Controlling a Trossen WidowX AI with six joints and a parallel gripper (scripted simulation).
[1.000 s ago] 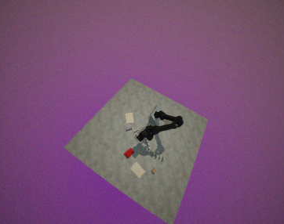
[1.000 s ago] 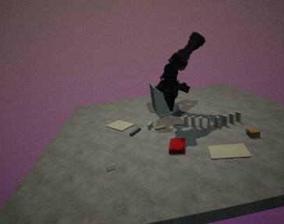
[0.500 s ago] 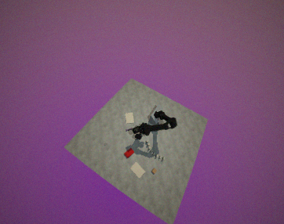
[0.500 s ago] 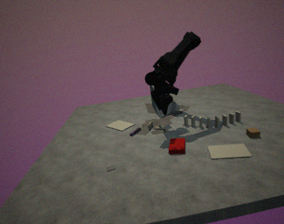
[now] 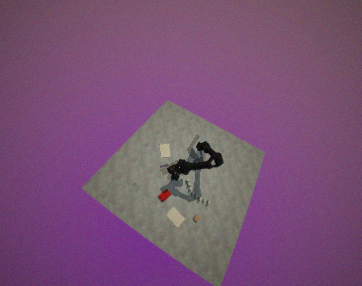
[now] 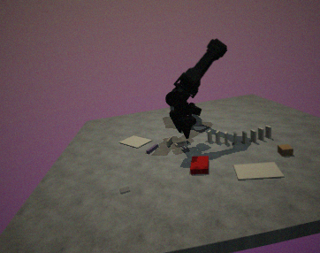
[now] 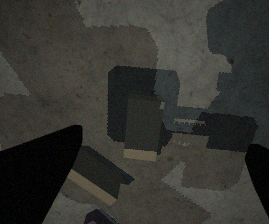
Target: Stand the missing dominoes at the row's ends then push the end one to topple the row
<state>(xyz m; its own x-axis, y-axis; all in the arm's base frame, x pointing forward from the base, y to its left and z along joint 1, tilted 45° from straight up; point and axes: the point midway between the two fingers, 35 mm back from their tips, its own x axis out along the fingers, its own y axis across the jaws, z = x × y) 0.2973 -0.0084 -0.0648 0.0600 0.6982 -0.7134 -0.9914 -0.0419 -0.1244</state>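
The flat grey piece is 27 cm ahead of my gripper tip, 27 cm to the right of it and 4 cm below it. Also, from my gripper tip: purple piece: 1 cm behind, 15 cm to the right, 4 cm below; then red block: 22 cm ahead, 1 cm to the left, 4 cm below; then pale flat sheet: 15 cm behind, 22 cm to the right, 4 cm below.
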